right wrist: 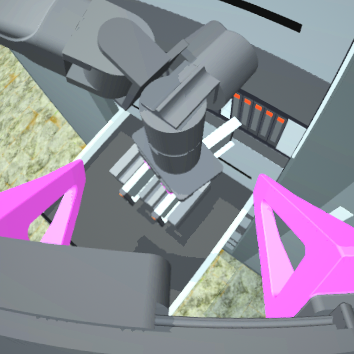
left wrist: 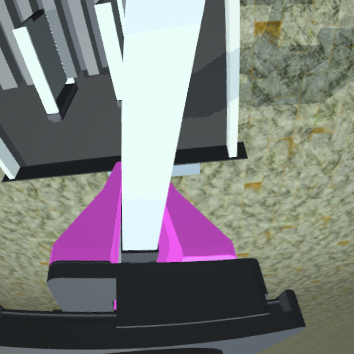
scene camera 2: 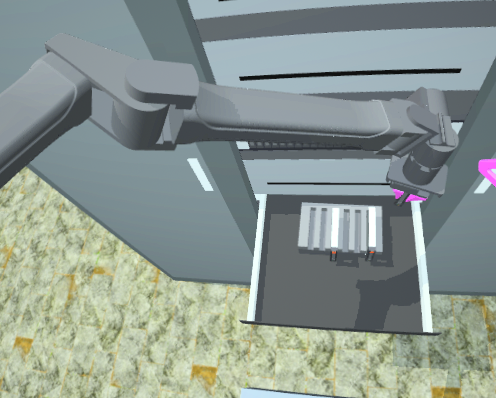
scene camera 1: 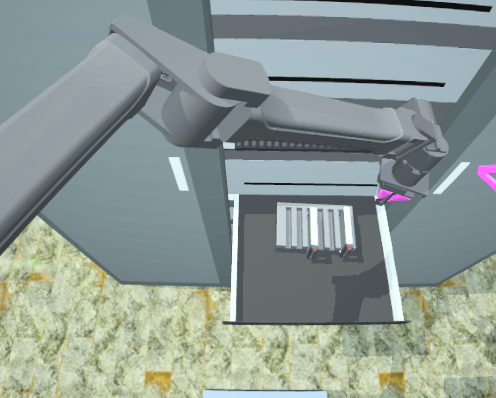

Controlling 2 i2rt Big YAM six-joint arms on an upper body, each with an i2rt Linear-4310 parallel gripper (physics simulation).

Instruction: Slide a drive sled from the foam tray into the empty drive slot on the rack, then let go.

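Frame: origin at the left arm's base, x ahead, y left, z up, level; millimetres.
Seen in the pictures: left gripper, fingertip midpoint: [right wrist: 178,176] [scene camera 2: 401,197] [scene camera 1: 383,197]; right gripper, fingertip midpoint: [right wrist: 170,175] [scene camera 1: 493,158].
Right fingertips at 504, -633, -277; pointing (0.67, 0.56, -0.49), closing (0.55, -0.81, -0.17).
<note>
Pixels of each thing's top centre, then the offset from my right fingertips to it, as dx, dy, dz. "pt": a spot on its surface instead.
- long white drive sled, top centre: [left wrist: 132,184] [right wrist: 203,141] +114, +65, -199
- drive row, top centre: [right wrist: 273,99] +207, +15, -169
- pale strip, surface spot: [right wrist: 226,108] pt +213, +90, -258
- grey foam tray, top centre: [left wrist: 56,29] [right wrist: 157,175] [scene camera 2: 340,225] [scene camera 1: 315,224] +94, +193, -469
- pulled-out drawer, surface spot: [scene camera 2: 300,300] [scene camera 1: 279,298] pt -97, +293, -525
My left gripper [scene camera 1: 388,198] [scene camera 2: 404,197] [left wrist: 136,169] is shut on a long white drive sled [left wrist: 155,110] [right wrist: 222,131], above the back right of the open drawer. In the right wrist view its end points toward the drive row [right wrist: 257,120], where a pale strip [right wrist: 226,108] shows left of the orange-tipped drives; I cannot tell if this is the empty slot. The arm hides much of the row. The grey foam tray [scene camera 1: 281,225] [scene camera 2: 304,227] holds two white sleds, one in the middle [scene camera 1: 313,225] [scene camera 2: 334,227] and one at the right [scene camera 1: 348,227] [scene camera 2: 372,227]. My right gripper is open and empty.
The pulled-out drawer [scene camera 1: 280,295] [scene camera 2: 300,300] has pale side walls, one on the right [scene camera 1: 391,265] [scene camera 2: 424,270] near my left gripper. Grey cabinet panels [scene camera 1: 120,215] [scene camera 2: 120,200] stand on both sides. My left forearm [scene camera 1: 330,117] [scene camera 2: 290,112] crosses in front of the rack.
</note>
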